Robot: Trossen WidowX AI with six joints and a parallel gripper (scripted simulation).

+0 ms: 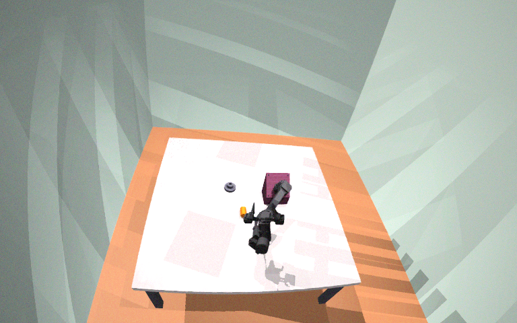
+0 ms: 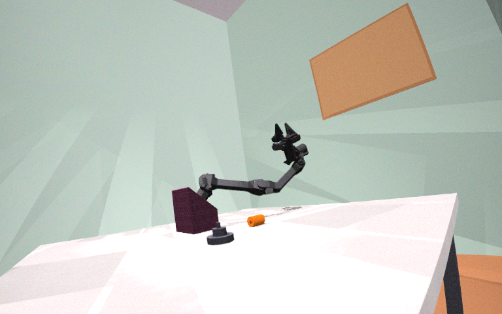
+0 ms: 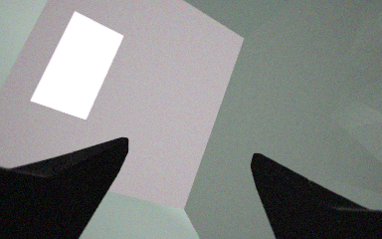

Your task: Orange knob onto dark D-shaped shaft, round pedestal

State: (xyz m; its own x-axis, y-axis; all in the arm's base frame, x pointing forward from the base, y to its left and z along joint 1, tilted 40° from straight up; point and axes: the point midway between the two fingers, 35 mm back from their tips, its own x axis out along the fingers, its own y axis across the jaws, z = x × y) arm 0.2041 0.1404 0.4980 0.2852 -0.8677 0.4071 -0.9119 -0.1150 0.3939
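My gripper tip is 44 cm above the orange knob, 27 cm to the left of it and 5 cm short of it. Round my gripper tip: pedestal 49 cm to the right, 43 cm below, 14 cm ahead.
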